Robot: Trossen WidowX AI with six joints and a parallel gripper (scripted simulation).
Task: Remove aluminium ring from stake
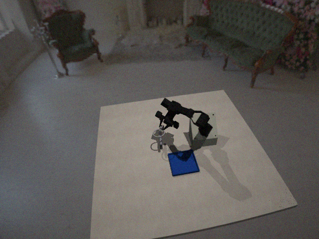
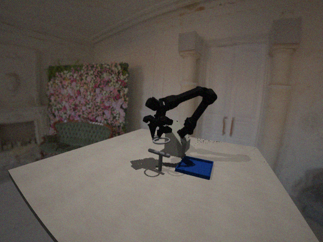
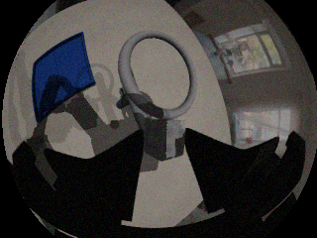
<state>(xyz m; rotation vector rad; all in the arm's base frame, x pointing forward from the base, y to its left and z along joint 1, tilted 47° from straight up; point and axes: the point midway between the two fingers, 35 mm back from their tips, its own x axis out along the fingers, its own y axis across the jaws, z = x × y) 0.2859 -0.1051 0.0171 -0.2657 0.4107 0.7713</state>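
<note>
Now: the blue tray 220 mm to the left of my gripper tip, 160 mm below it and 110 mm behind it. Round my gripper tip: aluminium ring 40 mm to the left, 20 mm ahead, 10 mm above.
</note>
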